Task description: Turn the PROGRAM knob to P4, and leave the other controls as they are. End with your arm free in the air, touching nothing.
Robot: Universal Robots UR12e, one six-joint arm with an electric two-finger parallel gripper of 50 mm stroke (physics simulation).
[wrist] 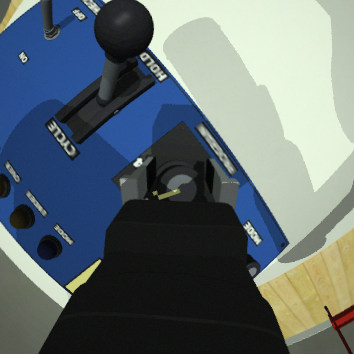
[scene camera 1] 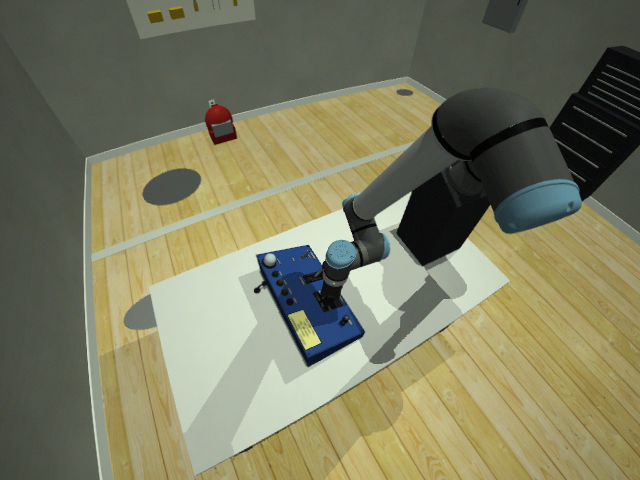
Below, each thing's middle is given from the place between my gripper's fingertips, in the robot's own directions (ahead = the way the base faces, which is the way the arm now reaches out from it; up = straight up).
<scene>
Right now the blue control panel (scene camera 1: pixel 317 328) is 10 cm ahead of my hand and 6 cm to the right of it.
</scene>
